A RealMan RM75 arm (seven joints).
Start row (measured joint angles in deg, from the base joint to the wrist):
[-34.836, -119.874, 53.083, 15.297, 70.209, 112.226, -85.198]
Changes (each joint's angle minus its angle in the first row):
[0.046, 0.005, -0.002, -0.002, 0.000, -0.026, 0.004]
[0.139, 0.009, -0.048, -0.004, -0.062, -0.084, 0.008]
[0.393, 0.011, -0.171, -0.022, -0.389, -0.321, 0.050]
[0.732, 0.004, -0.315, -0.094, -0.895, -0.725, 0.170]
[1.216, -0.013, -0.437, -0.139, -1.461, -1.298, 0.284]
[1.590, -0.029, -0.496, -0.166, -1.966, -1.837, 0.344]
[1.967, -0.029, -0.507, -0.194, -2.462, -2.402, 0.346]
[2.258, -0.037, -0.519, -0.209, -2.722, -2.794, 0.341]
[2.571, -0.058, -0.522, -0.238, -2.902, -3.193, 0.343]
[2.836, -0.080, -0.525, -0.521, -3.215, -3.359, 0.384]
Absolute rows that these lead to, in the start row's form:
[-34.790, -119.869, 53.081, 15.295, 70.209, 112.200, -85.194]
[-34.697, -119.865, 53.035, 15.293, 70.147, 112.142, -85.190]
[-34.443, -119.863, 52.912, 15.275, 69.820, 111.905, -85.148]
[-34.104, -119.870, 52.768, 15.203, 69.314, 111.501, -85.028]
[-33.620, -119.887, 52.646, 15.158, 68.748, 110.928, -84.914]
[-33.246, -119.903, 52.587, 15.131, 68.243, 110.389, -84.854]
[-32.869, -119.903, 52.576, 15.103, 67.747, 109.824, -84.852]
[-32.578, -119.911, 52.564, 15.088, 67.487, 109.432, -84.857]
[-32.265, -119.932, 52.561, 15.059, 67.307, 109.033, -84.855]
[-32.000, -119.954, 52.558, 14.776, 66.994, 108.867, -84.814]

